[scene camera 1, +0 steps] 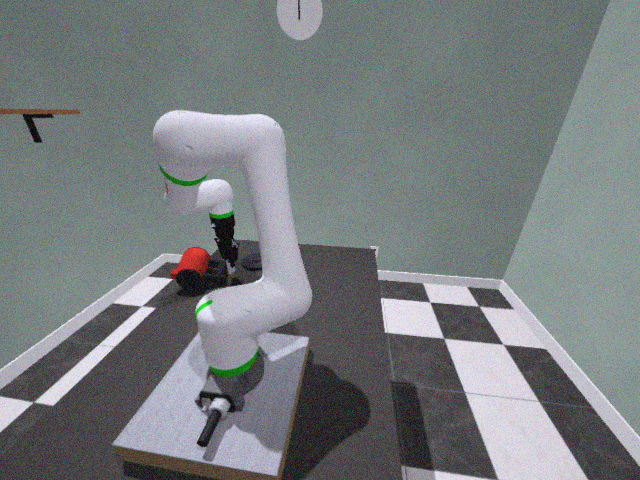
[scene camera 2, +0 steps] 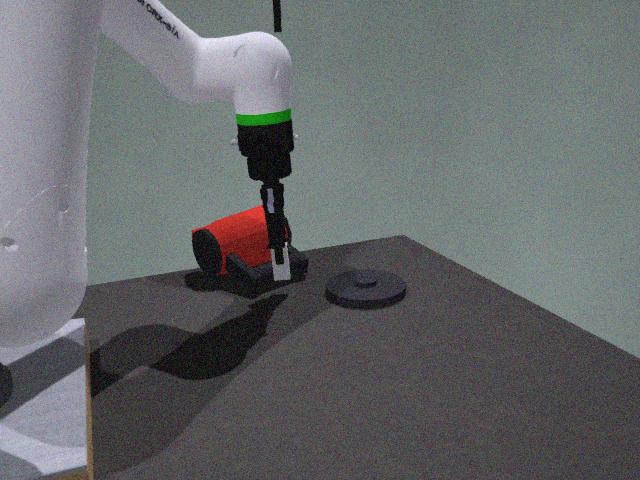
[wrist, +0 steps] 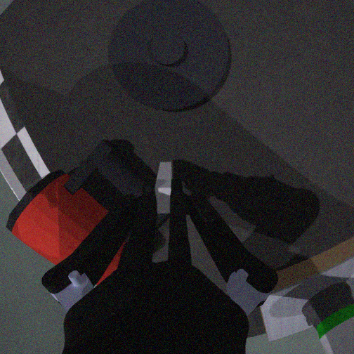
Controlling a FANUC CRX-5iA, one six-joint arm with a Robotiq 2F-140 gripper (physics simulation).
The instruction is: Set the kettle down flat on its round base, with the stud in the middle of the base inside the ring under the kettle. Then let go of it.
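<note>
The red kettle (scene camera 1: 193,261) (scene camera 2: 237,240) (wrist: 60,220) lies on its side on the table, its dark handle (scene camera 2: 241,268) (wrist: 115,167) toward the gripper. A dark end disc shows in scene camera 2; I cannot make out the ring. The dark round base (scene camera 1: 251,261) (scene camera 2: 343,292) (wrist: 175,90) lies flat, apart from the kettle, with its stud (scene camera 2: 366,279) (wrist: 168,49) uncovered. My gripper (scene camera 1: 231,268) (scene camera 2: 280,263) (wrist: 165,172) is shut and empty. It points down close beside the handle, between kettle and base in scene camera 2; whether it touches the handle is unclear.
The dark table (scene camera 1: 341,289) (scene camera 2: 413,387) carries the arm's pale mounting board (scene camera 1: 170,413) at the near end. The kettle lies near the table's left edge in scene camera 1. A wall shelf (scene camera 1: 46,111) is at the left and a clock (scene camera 1: 299,25) hangs above.
</note>
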